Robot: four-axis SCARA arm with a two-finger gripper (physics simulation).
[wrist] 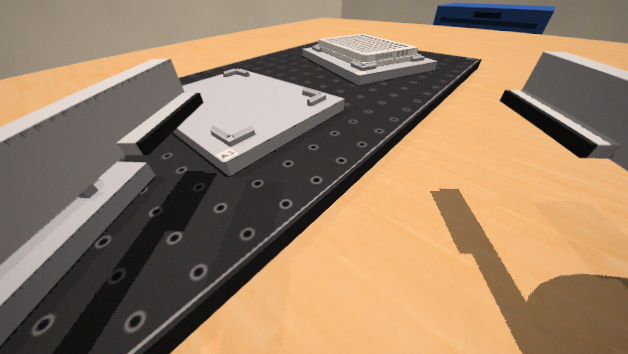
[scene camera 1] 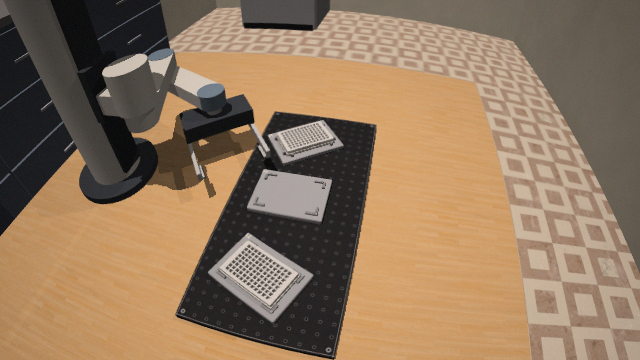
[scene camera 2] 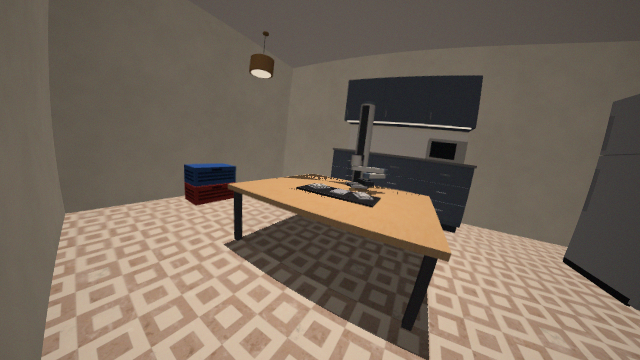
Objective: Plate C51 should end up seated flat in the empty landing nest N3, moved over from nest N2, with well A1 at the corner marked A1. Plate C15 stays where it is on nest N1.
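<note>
Two white well plates sit on grey nests at the ends of the black board. One plate (scene camera 1: 306,136) (scene camera 2: 363,195) is at the far end in the first scene view; the other (scene camera 1: 258,271) (scene camera 2: 318,186) (wrist: 367,46) is at the near end. Their labels are not readable, so I cannot tell which is C51 and which C15. The empty nest N3 (scene camera 1: 290,195) (scene camera 2: 340,191) (wrist: 265,102) lies between them, its A1 mark at the near corner in the wrist view. My gripper (scene camera 1: 235,170) (wrist: 347,77) is open and empty, beside the board, with one finger over its edge near the far-end nest.
The black perforated board (scene camera 1: 345,240) (wrist: 320,160) lies on the wooden table (scene camera 1: 425,200) (scene camera 2: 400,220). The arm's column (scene camera 1: 65,100) (scene camera 2: 367,130) stands beside it. Blue (scene camera 2: 210,174) (wrist: 492,20) and red (scene camera 2: 210,193) crates stand on the floor beyond the table.
</note>
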